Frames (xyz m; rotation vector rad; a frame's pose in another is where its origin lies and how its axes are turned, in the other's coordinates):
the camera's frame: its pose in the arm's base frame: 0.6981 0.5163 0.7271 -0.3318 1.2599 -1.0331
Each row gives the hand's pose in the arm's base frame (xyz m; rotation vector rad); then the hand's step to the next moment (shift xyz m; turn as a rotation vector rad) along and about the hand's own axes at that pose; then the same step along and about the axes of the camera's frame.
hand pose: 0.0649 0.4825 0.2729 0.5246 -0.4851 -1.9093
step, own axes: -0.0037 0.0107 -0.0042 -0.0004 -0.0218 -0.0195
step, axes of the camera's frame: -0.0017 0.0027 0.0117 0.0124 0.0211 -0.0159
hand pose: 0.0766 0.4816 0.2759 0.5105 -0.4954 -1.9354
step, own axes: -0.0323 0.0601 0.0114 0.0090 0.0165 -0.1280
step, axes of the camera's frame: -0.0373 -0.0063 0.0579 0.0795 0.0902 0.0479
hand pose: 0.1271 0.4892 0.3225 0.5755 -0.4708 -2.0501
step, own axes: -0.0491 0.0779 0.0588 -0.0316 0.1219 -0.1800
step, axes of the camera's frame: -0.0715 -0.0472 0.0679 0.0778 0.1162 0.1695
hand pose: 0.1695 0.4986 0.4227 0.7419 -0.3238 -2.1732
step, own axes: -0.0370 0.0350 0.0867 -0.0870 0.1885 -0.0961
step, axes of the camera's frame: -0.0645 -0.0744 0.0206 0.0048 0.0382 0.2255
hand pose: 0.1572 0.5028 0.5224 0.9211 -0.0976 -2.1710
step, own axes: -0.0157 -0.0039 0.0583 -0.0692 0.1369 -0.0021
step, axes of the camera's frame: -0.0308 -0.0505 -0.0128 -0.0197 -0.0342 0.1482
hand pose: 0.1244 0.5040 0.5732 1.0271 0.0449 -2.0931
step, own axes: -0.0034 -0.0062 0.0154 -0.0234 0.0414 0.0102
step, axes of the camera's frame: -0.0069 -0.0130 -0.0083 -0.0095 -0.0207 0.0430
